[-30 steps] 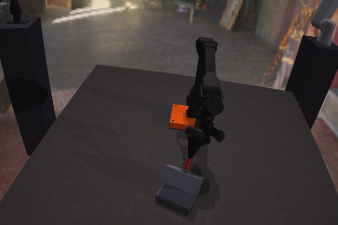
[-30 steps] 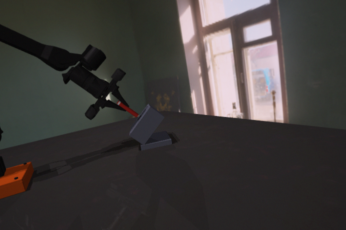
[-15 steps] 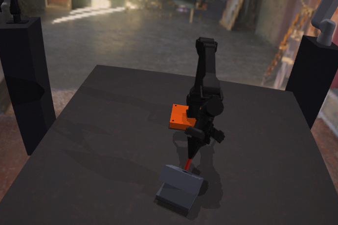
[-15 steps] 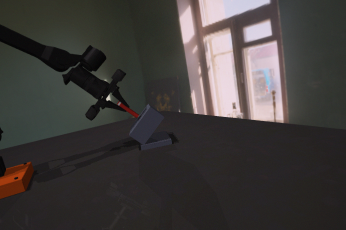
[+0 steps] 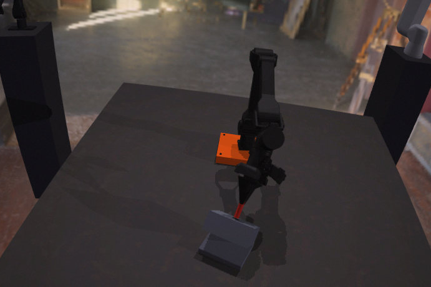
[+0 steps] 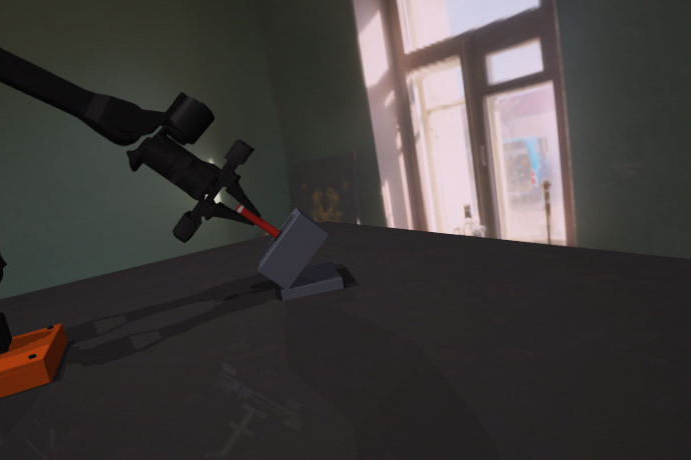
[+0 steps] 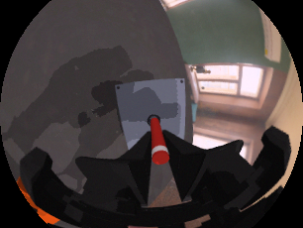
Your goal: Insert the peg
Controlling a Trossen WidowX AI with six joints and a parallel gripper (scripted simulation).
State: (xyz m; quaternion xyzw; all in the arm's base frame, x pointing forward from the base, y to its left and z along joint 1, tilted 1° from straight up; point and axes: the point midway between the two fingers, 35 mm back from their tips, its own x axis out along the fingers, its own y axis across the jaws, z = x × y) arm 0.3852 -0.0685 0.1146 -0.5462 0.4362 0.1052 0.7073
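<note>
My gripper tip is now 50 mm above the grey sloped panel, 40 mm short of it and 20 mm to the left of it. Round my gripper tip: red peg 10 mm behind, 10 mm above; then panel foot 120 mm below, 60 mm ahead, 30 mm to the right.
</note>
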